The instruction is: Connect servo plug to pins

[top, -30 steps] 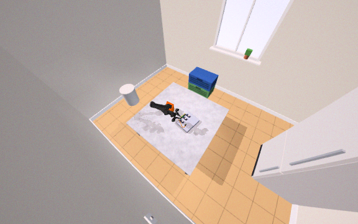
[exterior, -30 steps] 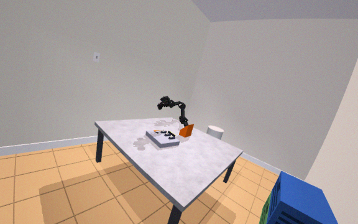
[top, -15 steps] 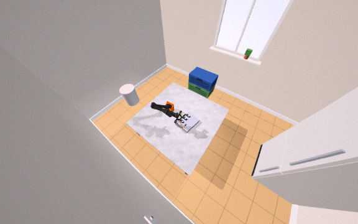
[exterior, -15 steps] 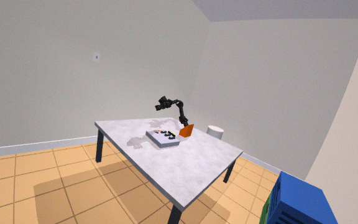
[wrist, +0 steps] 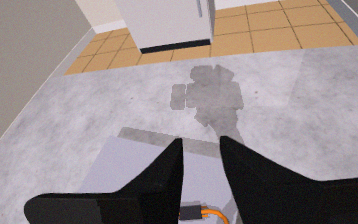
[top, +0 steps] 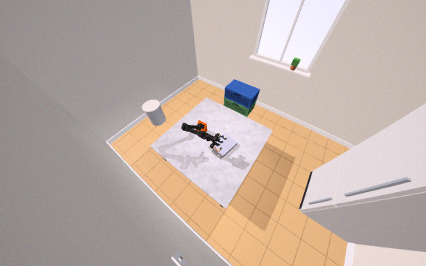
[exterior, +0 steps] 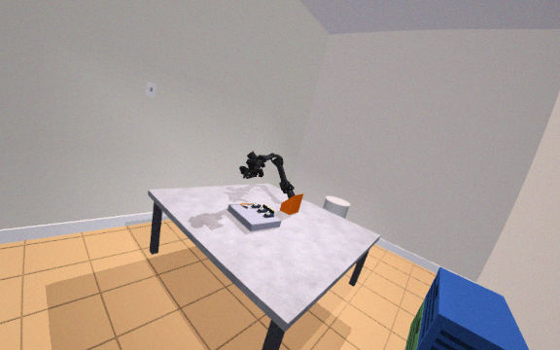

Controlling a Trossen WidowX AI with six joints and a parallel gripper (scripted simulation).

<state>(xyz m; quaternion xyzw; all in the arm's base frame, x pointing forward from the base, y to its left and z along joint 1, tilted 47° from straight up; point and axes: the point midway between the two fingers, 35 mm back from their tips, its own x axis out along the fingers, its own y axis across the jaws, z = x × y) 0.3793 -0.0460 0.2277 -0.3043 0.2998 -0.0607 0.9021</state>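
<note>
Right now my gripper tip is 130 mm past the green band, 160 mm to the right of it and 180 mm above it. From my gripper tip the other things lie so: holder (20 mm ahead, 120 mm to the left, 220 mm below); then green board (130 mm behind, 160 mm to the left, 200 mm below).
</note>
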